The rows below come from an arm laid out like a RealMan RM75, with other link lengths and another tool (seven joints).
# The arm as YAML. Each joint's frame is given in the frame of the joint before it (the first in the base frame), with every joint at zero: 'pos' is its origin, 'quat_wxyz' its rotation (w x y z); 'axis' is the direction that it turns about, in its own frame. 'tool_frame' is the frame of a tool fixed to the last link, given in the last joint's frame.
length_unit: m
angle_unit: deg
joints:
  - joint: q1
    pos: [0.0, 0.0, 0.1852]
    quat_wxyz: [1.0, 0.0, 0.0, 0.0]
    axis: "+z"
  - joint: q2
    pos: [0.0, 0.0, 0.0]
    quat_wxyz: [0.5, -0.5, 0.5, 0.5]
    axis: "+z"
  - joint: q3
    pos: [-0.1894, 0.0, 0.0]
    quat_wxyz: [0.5, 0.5, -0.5, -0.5]
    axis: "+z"
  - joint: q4
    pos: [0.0, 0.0, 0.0]
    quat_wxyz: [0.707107, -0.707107, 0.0, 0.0]
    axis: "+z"
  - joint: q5
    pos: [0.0, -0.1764, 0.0]
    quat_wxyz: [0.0, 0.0, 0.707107, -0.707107]
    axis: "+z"
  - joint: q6
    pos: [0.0, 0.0, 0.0]
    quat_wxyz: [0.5, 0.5, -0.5, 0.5]
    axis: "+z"
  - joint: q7
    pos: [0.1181, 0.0, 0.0]
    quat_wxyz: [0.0, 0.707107, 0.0, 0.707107]
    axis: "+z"
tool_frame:
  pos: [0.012, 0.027, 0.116]
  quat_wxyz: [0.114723, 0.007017, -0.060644, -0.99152]
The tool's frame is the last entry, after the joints.
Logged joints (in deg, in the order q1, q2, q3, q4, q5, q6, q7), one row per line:
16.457, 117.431, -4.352, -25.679, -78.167, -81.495, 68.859
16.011, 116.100, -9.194, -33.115, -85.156, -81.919, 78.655
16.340, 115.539, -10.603, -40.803, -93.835, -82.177, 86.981
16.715, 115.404, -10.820, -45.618, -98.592, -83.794, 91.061
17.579, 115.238, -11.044, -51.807, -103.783, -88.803, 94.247
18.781, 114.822, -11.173, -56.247, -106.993, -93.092, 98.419
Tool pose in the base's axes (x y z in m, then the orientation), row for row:
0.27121, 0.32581, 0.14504, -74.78, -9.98, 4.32
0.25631, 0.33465, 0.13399, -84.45, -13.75, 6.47
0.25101, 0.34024, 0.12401, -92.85, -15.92, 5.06
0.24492, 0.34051, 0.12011, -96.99, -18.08, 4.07
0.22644, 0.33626, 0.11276, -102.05, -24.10, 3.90
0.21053, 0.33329, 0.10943, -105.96, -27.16, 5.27
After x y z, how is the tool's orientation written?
As a rotation vector, in degrees.
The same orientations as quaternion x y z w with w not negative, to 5 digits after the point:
-0.60630, -0.08092, 0.03503, 0.79033
-0.67000, -0.10909, 0.05133, 0.73251
-0.72179, -0.12376, 0.03934, 0.67982
-0.74547, -0.13896, 0.03128, 0.65114
-0.77122, -0.18213, 0.02947, 0.60925
-0.79021, -0.20255, 0.03930, 0.57706

